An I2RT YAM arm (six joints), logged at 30 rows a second.
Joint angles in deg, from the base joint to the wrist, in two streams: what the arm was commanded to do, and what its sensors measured. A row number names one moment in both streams.
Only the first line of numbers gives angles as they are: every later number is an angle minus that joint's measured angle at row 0.
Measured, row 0:
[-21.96 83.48 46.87 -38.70 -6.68 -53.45]
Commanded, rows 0 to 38:
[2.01 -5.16 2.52 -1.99 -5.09 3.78]
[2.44 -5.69 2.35 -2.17 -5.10 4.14]
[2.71 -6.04 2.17 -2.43 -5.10 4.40]
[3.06 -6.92 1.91 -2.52 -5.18 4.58]
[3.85 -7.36 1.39 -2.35 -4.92 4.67]
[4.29 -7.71 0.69 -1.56 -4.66 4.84]
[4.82 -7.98 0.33 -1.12 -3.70 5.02]
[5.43 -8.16 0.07 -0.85 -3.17 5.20]
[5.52 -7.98 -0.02 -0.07 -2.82 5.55]
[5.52 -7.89 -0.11 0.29 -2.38 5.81]
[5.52 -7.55 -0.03 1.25 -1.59 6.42]
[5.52 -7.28 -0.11 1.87 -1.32 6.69]
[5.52 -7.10 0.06 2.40 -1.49 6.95]
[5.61 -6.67 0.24 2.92 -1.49 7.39]
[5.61 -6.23 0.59 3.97 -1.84 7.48]
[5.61 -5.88 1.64 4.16 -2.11 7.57]
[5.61 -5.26 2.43 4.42 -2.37 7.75]
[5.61 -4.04 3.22 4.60 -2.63 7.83]
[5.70 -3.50 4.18 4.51 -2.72 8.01]
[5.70 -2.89 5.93 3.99 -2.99 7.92]
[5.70 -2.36 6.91 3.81 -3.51 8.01]
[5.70 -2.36 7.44 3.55 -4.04 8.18]
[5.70 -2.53 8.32 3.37 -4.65 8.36]
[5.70 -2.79 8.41 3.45 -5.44 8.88]
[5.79 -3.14 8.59 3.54 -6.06 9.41]
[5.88 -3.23 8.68 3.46 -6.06 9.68]
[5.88 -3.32 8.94 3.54 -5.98 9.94]
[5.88 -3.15 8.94 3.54 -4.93 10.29]
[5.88 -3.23 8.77 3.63 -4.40 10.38]
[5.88 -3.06 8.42 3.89 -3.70 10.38]
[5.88 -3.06 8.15 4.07 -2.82 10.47]
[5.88 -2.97 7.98 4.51 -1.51 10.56]
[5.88 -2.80 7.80 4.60 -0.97 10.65]
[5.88 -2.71 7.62 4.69 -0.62 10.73]
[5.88 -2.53 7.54 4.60 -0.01 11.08]
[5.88 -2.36 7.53 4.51 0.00 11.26]
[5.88 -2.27 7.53 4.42 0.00 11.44]
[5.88 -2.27 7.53 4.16 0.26 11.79]
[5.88 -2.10 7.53 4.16 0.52 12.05]
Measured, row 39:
[5.56 -2.18 7.43 3.06 -0.67 10.49]
